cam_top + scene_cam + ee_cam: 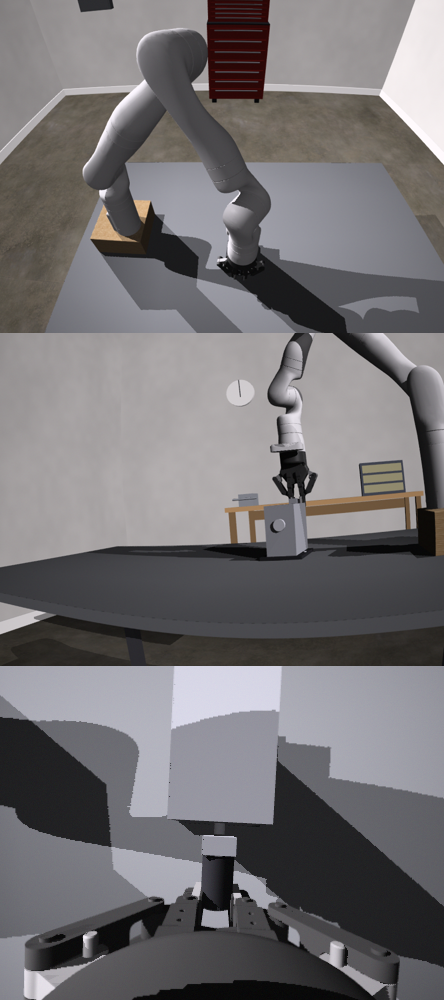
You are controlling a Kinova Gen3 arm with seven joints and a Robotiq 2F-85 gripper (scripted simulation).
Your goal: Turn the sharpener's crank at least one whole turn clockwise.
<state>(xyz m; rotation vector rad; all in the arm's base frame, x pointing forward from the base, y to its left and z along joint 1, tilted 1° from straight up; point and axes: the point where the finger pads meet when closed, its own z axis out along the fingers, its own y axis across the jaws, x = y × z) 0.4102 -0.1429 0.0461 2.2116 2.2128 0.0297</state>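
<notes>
My hand is 20 mm to the right of the crank knob. Round my hand: sharpener crank (20 mm to the left).
</notes>
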